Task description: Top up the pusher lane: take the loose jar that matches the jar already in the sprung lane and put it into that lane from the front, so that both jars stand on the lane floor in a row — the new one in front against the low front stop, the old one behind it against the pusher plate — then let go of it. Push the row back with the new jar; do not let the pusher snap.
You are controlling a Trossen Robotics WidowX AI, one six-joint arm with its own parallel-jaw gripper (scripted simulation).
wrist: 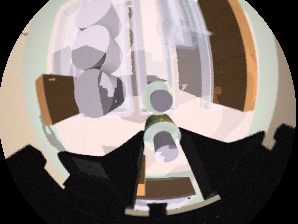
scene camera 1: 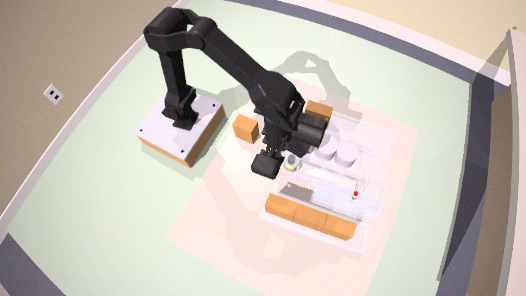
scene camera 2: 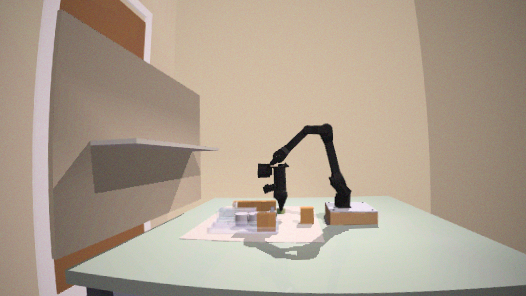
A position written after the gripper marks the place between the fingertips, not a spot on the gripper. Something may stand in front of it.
In view: the gripper (scene camera 1: 277, 155).
The gripper is seen too in the wrist view (wrist: 160, 132).
